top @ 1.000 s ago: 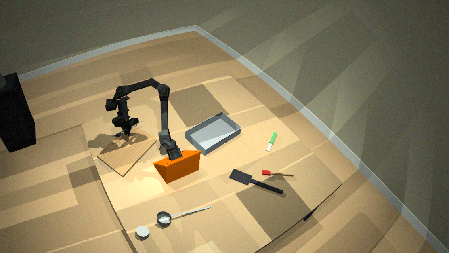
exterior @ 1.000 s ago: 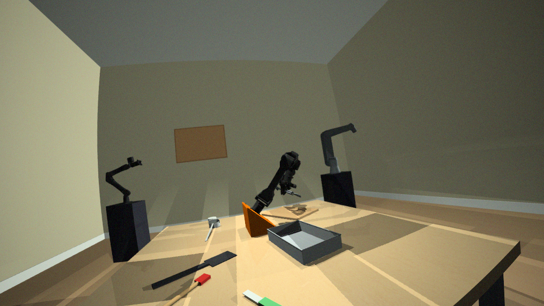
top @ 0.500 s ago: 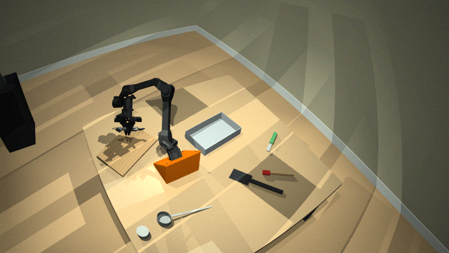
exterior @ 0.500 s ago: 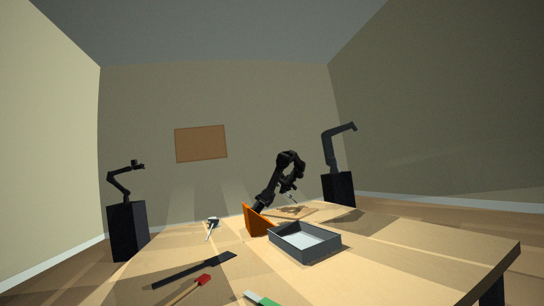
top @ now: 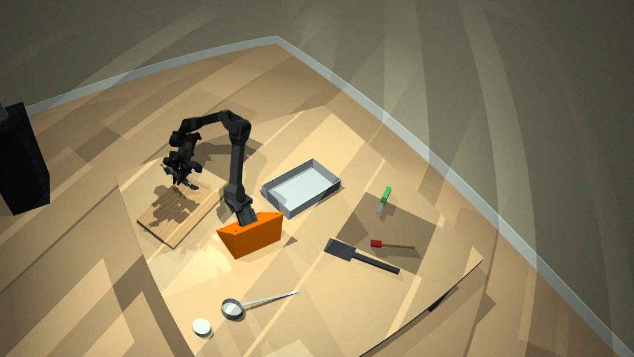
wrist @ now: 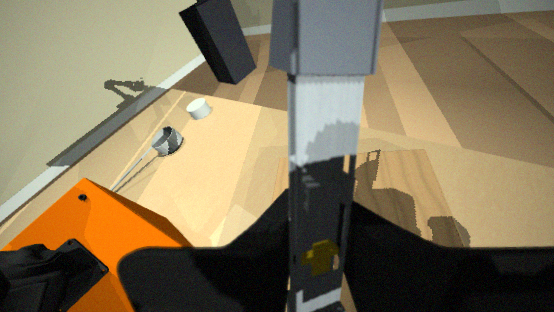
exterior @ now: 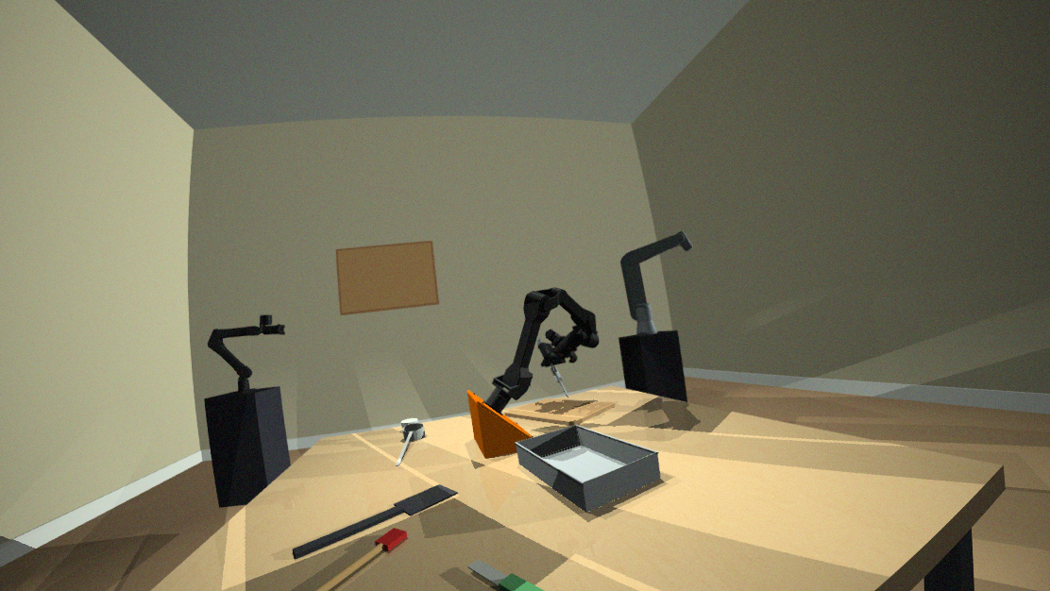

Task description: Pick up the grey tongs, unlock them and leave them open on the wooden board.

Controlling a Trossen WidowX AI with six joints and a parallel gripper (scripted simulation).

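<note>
The yellow lock piece is 20 mm to the left of my gripper tip, 20 mm ahead of it and 20 mm above it. The rest, counted from my gripper tip: wooden board 180 mm below, 30 mm to the left; then white puck 530 mm to the right, 170 mm below, 130 mm behind; then grey roasting tin 550 mm ahead, 160 mm below, 80 mm to the right.
</note>
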